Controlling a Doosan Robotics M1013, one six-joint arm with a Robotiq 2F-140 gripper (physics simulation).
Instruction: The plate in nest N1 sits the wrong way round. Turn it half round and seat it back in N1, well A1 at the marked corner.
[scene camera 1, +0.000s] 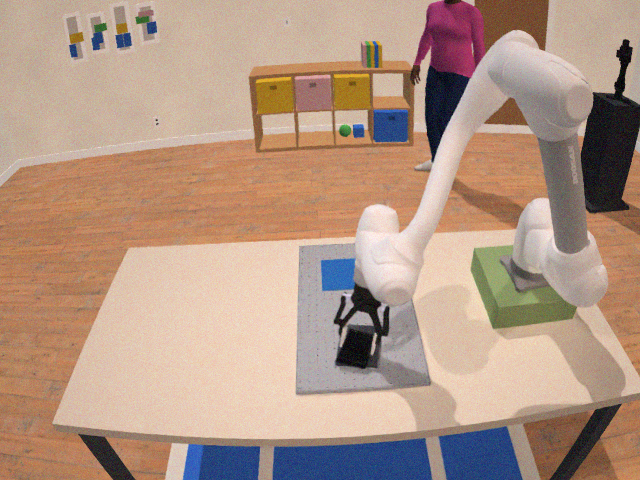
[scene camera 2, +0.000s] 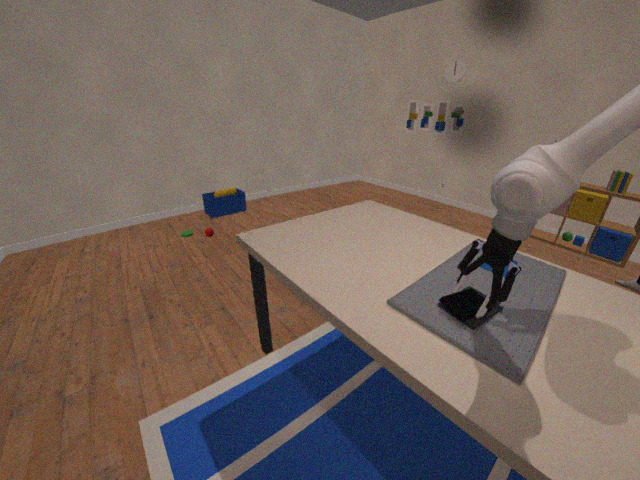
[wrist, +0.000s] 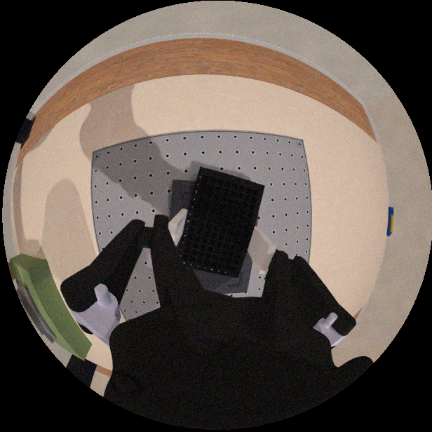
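Note:
The black plate (scene camera 1: 356, 347) (scene camera 2: 465, 304) (wrist: 222, 222) has a grid of wells on top. My gripper (scene camera 1: 358, 338) (scene camera 2: 473, 299) (wrist: 217, 228) is shut on it, with pale fingertips at its two long sides. The plate is held above the dark grey nest N1 (scene camera 1: 372, 360) (scene camera 2: 492, 314) (wrist: 181, 192) and turned at an angle to it. In the wrist view the nest shows past the plate at the upper left and at the lower right. The plate hides most of the nest. The marked corner and well A1 cannot be made out.
The nest stands on a grey perforated board (scene camera 1: 315, 361) (scene camera 2: 511, 356) (wrist: 280, 165) on the pale table (scene camera 1: 206, 330) (scene camera 2: 330, 248). A blue square (scene camera 1: 337, 274) lies toward the board's back. The green block (scene camera 1: 532, 313) (wrist: 60, 315) under the arm's base stands at the right in scene camera 1. A person (scene camera 1: 454, 41) stands behind the table.

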